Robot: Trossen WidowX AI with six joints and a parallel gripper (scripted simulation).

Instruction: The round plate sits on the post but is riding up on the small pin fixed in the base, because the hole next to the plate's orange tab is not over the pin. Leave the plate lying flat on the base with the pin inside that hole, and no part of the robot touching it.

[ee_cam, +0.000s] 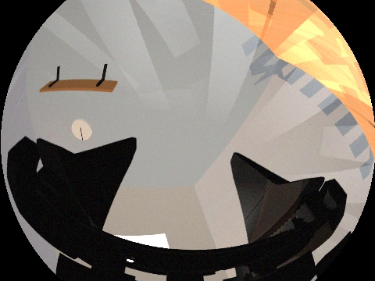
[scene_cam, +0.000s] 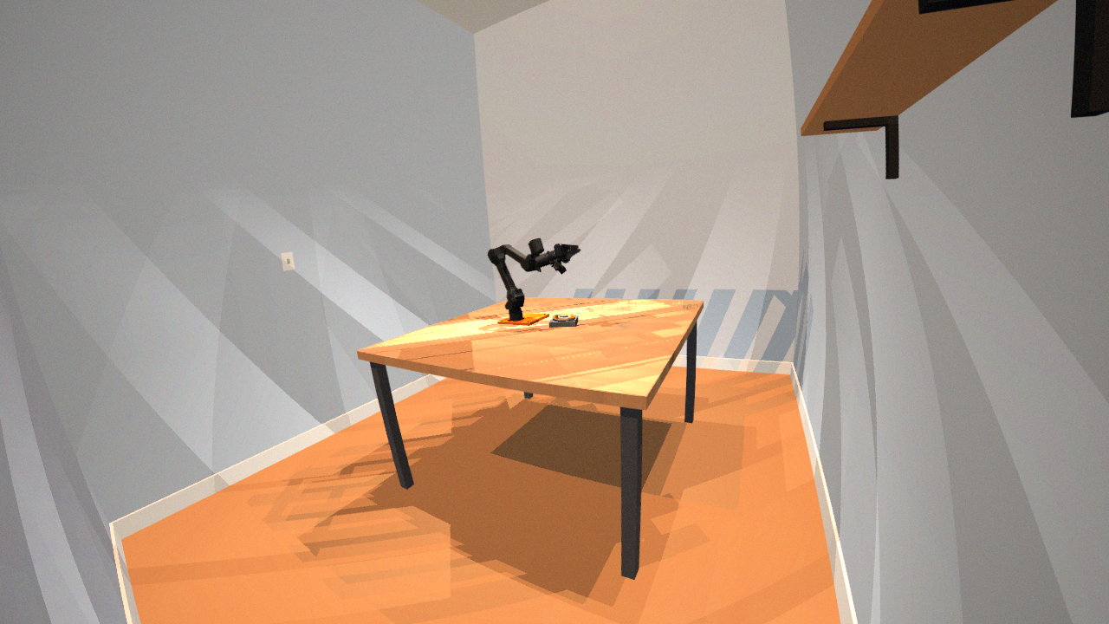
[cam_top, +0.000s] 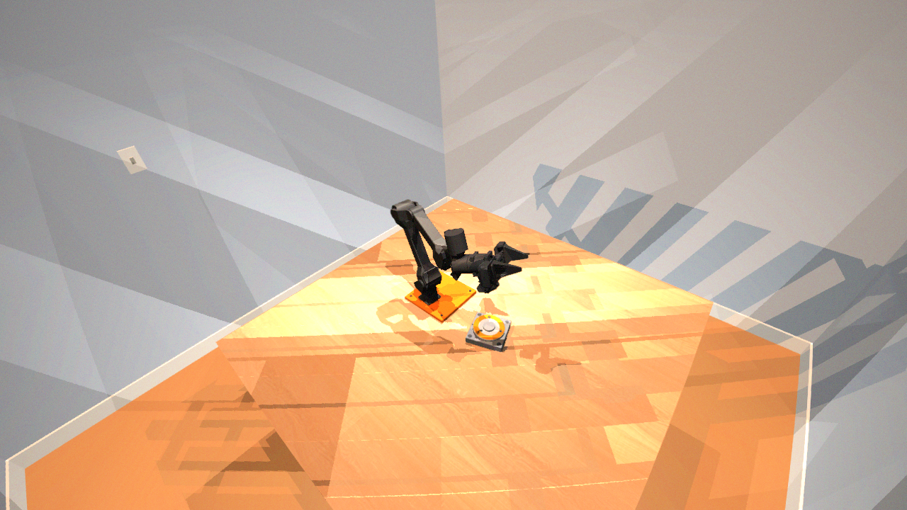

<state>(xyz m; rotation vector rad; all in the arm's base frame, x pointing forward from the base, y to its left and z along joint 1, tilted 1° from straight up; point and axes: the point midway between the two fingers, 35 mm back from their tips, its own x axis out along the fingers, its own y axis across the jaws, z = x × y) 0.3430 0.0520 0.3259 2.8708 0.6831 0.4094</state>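
Right now my gripper tip is 100 mm past the base, 30 mm to the left of it and 330 mm above it.
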